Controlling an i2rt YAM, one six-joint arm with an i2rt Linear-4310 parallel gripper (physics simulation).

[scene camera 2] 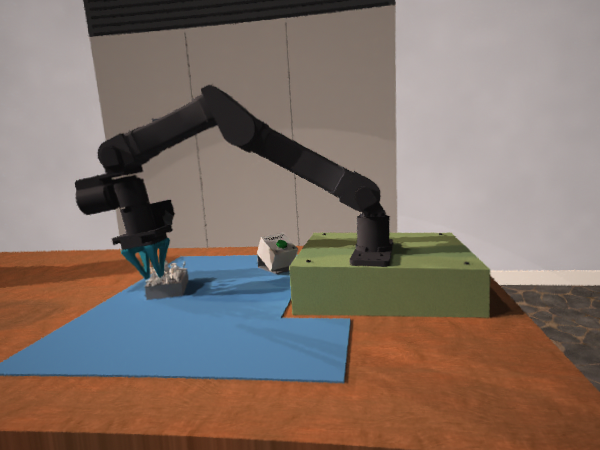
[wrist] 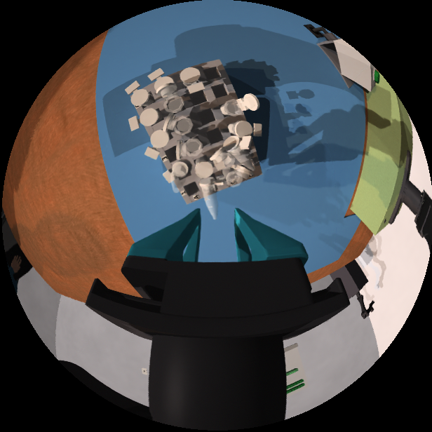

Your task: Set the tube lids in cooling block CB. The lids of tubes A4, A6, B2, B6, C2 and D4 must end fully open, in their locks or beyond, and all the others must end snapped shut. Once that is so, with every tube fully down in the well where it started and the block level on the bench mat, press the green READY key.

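Frame: origin at the arm's base, x back, y right, z up, level; centimetres.
Seen in the pictures: gripper, fingertip midpoint: (scene camera 2: 154, 277); arm's base at its link origin: (scene camera 2: 373, 253).
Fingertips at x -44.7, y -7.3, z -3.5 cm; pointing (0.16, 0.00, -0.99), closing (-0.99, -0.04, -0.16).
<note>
Offsets run from my fingertips to a thing's top centre. Level surfaces: height alone.
The grey cooling block @(dx -1.3, dy +6.6, dz -1.9 cm) (scene camera 2: 166, 290) (wrist: 218, 63) stands on the blue bench mat @(dz -4.9 cm) (scene camera 2: 200, 345) (wrist: 280, 210). Clear tubes with pale lids crowd it, with dark wells between them. In the wrist view, some round lids, such as one lid (wrist: 159, 138), stand out along the left edge; another lid (wrist: 250, 102) overhangs the right edge. A clear tapered tube (wrist: 211, 204) sticks out past the near edge, its tip between the fingertips but apart from them. Most lid states and well names are unclear. My gripper (scene camera 2: 154, 277) (wrist: 217, 214) is partly open at the block's near edge, holding nothing.
The white key box @(dx +19.2, dy +24.5, dz +3.5 cm) (scene camera 2: 270, 255) (wrist: 354, 62) with the green READY key @(dx +20.9, dy +23.1, dz +2.5 cm) (scene camera 2: 281, 244) (wrist: 377, 76) stands at the back of the mat, beside the green arm base (scene camera 2: 390, 292) (wrist: 387, 165). The wooden table @(dz -5.2 cm) (scene camera 2: 450, 360) (wrist: 55, 175) surrounds the mat.
</note>
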